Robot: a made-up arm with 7 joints.
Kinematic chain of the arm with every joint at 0, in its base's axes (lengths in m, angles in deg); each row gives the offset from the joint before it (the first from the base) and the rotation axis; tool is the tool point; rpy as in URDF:
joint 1: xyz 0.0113 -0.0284 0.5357 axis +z
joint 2: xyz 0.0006 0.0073 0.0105 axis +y
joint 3: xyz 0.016 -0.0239 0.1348 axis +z
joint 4: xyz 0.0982 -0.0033 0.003 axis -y
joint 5: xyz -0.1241 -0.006 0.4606 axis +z
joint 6: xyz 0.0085 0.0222 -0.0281 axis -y
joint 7: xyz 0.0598 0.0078 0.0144 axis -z
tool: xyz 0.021 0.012 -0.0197 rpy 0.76 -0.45 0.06
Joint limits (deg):
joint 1: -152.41..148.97
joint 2: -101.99..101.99
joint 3: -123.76..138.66
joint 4: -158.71..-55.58
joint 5: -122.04..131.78
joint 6: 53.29..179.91
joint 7: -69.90..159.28
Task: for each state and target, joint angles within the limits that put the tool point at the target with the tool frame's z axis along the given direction. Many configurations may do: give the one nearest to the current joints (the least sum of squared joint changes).
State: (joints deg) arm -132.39 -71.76 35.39 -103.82 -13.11 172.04 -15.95
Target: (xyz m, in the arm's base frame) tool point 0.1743 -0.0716 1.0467 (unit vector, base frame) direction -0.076 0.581 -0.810
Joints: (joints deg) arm -101.36 -92.99 13.28 -125.76 -67.47 179.91 -29.68
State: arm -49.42 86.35 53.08 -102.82 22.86 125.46 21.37
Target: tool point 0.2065 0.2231 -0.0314 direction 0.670 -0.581 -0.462
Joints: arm -25.15 101.99 29.01 -97.87 19.59 89.61 21.86
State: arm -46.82 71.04 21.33 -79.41 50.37 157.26 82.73
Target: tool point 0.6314 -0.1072 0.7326 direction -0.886 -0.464 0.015
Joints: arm -42.77 36.15 59.69 -69.61 57.54 162.83 90.67
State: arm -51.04 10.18 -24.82 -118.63 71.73 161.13 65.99
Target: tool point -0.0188 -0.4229 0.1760 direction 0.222 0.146 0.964
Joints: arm -50.75 42.91 -21.41 -136.43 81.08 179.91 69.46
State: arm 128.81 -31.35 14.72 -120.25 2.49 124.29 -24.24
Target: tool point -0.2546 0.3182 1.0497 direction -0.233 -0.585 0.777
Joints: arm 111.66 -26.18 10.99 -84.90 -26.91 84.24 -12.59
